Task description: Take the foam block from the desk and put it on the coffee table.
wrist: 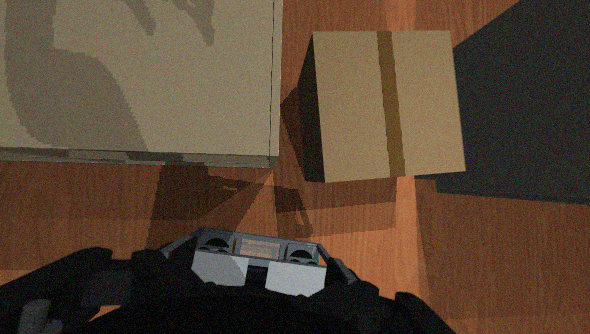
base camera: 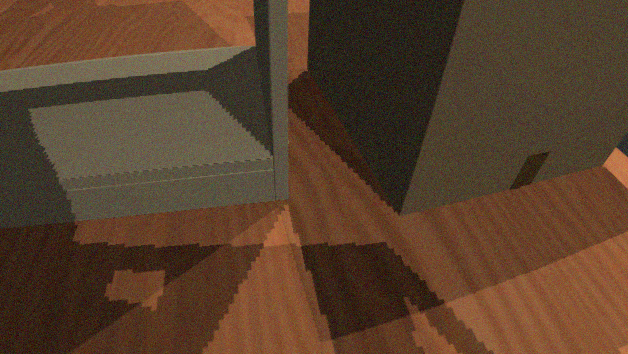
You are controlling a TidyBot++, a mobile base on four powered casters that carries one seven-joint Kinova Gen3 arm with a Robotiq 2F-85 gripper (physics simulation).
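Note:
In the wrist view I look straight down. My gripper is open and empty, with only its two dark fingertips showing at the bottom edge, above part of my own base. A beige flat furniture top fills the upper left; its visible part is bare except for shadows. In the base view the same unit shows a grey corner post and a low shelf.
A closed cardboard box with a tape strip stands on the wooden floor just right of the unit, with a narrow gap between them. A large dark grey block lies beyond the box at the right.

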